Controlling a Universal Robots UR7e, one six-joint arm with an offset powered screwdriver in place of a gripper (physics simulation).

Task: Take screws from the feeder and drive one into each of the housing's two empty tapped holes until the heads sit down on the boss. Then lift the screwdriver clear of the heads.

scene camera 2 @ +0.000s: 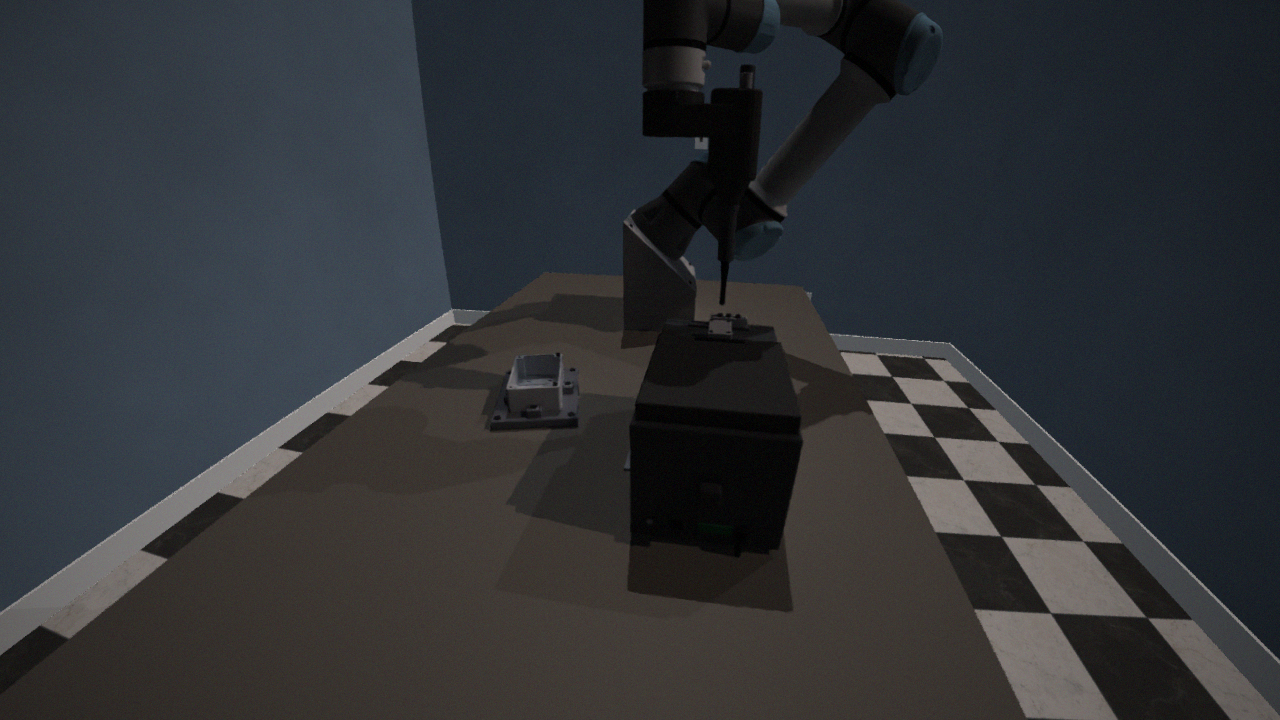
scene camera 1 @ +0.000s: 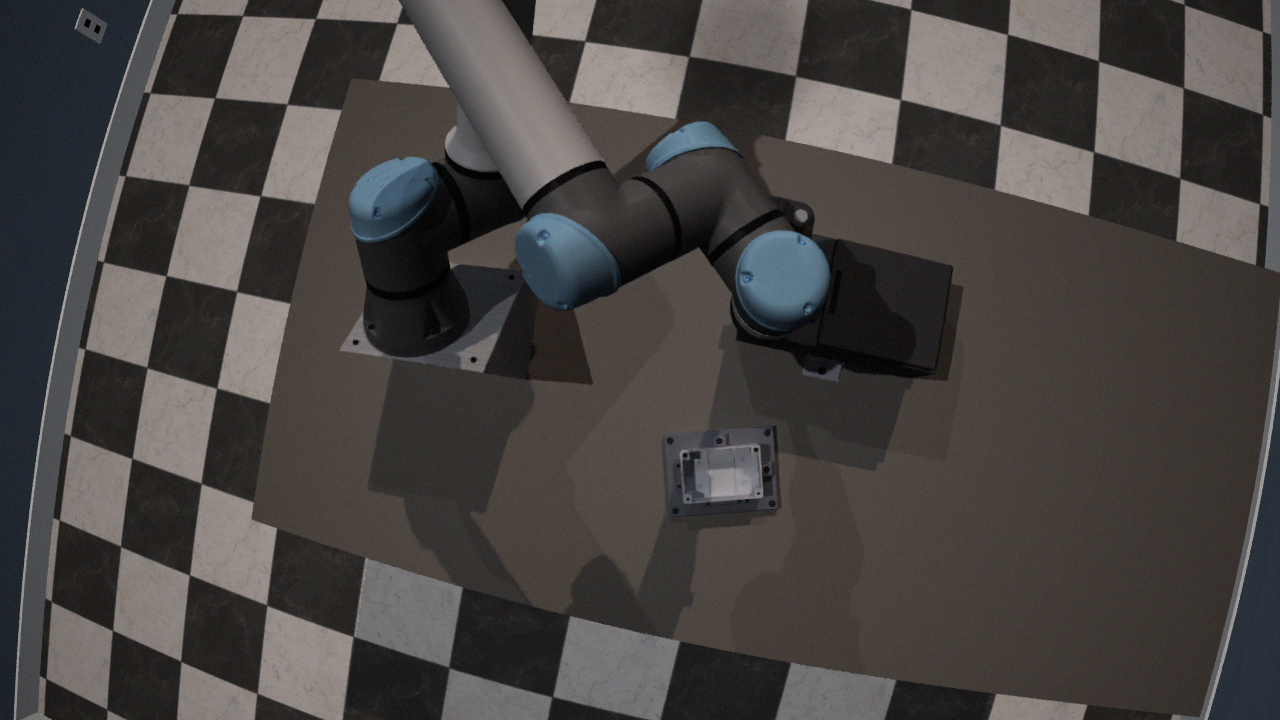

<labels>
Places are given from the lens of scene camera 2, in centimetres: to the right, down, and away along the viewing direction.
black screw feeder [scene camera 2: 756,469]: 11, 10, 41
</labels>
